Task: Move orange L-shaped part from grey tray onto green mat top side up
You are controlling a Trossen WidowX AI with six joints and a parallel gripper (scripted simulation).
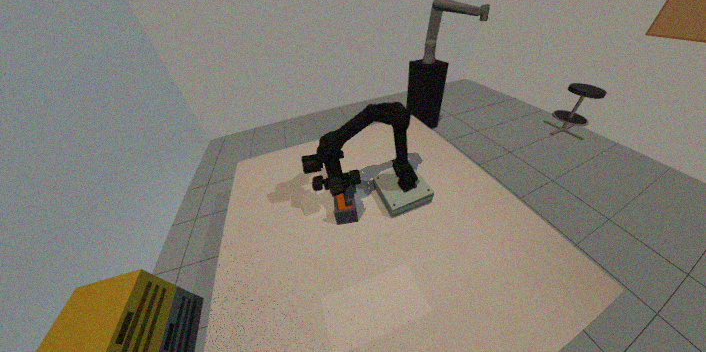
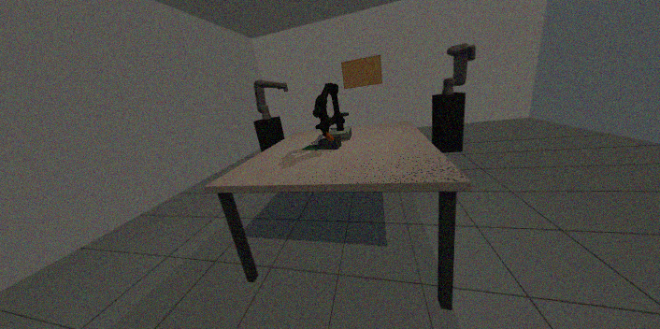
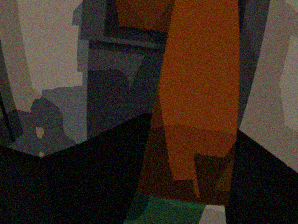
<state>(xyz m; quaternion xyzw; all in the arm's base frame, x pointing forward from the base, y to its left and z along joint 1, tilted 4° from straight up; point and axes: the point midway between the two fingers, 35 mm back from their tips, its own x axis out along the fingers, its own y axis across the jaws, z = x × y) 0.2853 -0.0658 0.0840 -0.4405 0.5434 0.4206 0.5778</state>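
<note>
The green mat is 140 mm to the right of my gripper tip, 120 mm below it and 50 mm behind it. Also, from my gripper tip: orange L-shaped part (30 mm to the left, 30 mm below, 10 mm behind).
</note>
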